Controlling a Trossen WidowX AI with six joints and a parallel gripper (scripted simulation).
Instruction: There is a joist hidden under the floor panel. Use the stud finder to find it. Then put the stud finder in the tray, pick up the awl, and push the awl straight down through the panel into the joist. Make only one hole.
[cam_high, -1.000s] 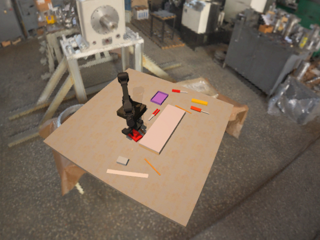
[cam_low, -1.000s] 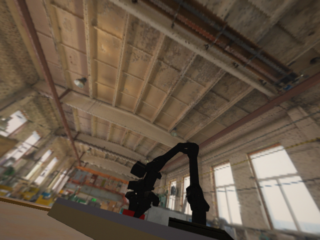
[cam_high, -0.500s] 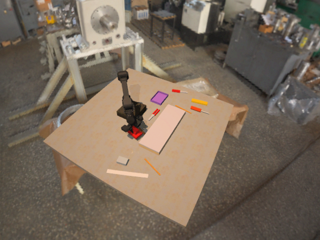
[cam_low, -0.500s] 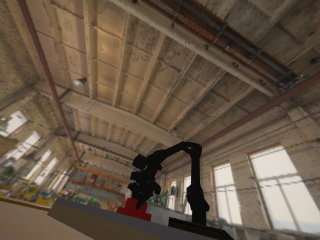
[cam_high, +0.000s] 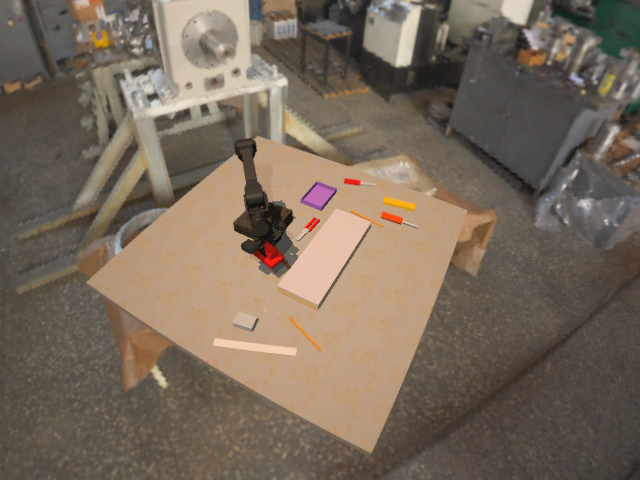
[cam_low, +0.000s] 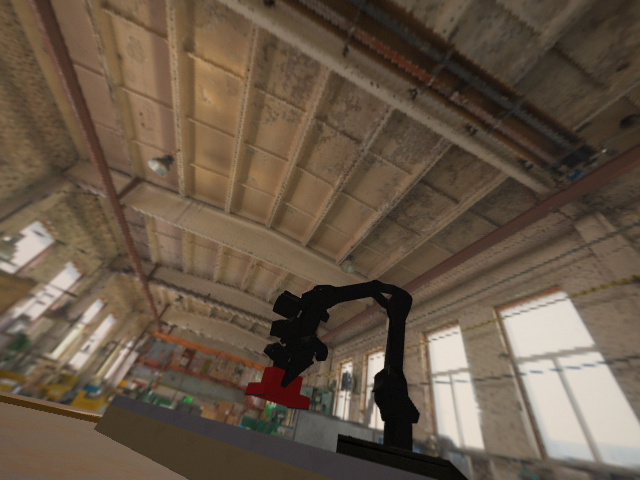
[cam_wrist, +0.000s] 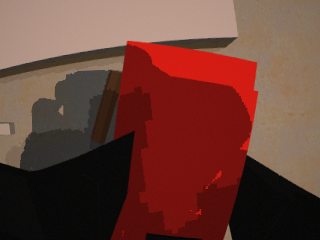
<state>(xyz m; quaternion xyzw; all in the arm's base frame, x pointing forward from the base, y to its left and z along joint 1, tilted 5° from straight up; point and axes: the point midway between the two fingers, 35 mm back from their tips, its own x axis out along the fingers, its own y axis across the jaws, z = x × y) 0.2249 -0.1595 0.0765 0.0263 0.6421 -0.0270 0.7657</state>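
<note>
My gripper tip is now 4 cm past the indicator window and 3 cm below it. Round my gripper tip: awl (2 cm behind, 8 cm to the left, 11 cm below); grey block (9 cm ahead, 24 cm to the right, 11 cm below); stud finder (3 cm behind, 2 cm above).
</note>
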